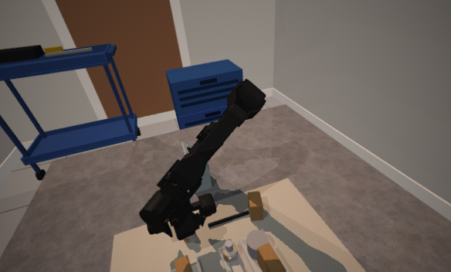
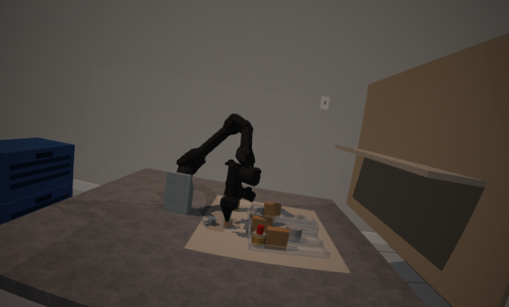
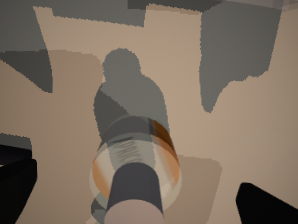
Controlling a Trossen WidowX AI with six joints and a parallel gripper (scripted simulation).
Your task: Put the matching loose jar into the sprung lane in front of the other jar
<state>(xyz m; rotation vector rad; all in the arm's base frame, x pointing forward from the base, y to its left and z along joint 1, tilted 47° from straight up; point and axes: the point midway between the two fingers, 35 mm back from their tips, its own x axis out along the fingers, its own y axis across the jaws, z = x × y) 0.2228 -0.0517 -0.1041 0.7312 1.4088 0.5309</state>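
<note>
The beige mat is 17 cm ahead of my gripper tip, 7 cm to the left of it and 4 cm below it. Also, from my gripper tip: black strip: 14 cm to the left, 4 cm below; brown block: 1 cm ahead, 23 cm to the left, 1 cm below; grey pusher plate: 22 cm ahead, 6 cm to the left, 1 cm above.
</note>
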